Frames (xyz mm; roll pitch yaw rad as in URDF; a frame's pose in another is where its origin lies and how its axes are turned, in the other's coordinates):
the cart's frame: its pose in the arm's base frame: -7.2 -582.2 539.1 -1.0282 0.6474 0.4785
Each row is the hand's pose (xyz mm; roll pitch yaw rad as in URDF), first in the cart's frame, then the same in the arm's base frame.
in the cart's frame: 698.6 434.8 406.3 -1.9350 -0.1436 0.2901
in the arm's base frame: 136.8 137.4 -11.9 -2.6841 0.7844 0.8679
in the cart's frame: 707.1 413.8 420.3 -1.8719 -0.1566 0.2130
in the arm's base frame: 155.8 148.5 3.1 -2.6751 0.7217 0.8059
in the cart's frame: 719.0 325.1 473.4 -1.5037 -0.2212 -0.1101
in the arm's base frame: 219.8 181.3 78.4 -2.4681 0.4348 0.6252
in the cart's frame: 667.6 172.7 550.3 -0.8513 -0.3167 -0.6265
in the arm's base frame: 280.4 198.3 245.1 -1.9895 -0.0446 0.4575
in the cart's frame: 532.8 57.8 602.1 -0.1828 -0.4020 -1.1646
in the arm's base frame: 258.8 170.3 426.3 -1.4850 -0.5461 0.3595
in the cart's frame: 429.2 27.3 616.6 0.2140 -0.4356 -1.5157
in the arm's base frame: 205.0 138.6 515.6 -1.2023 -0.8665 0.3139
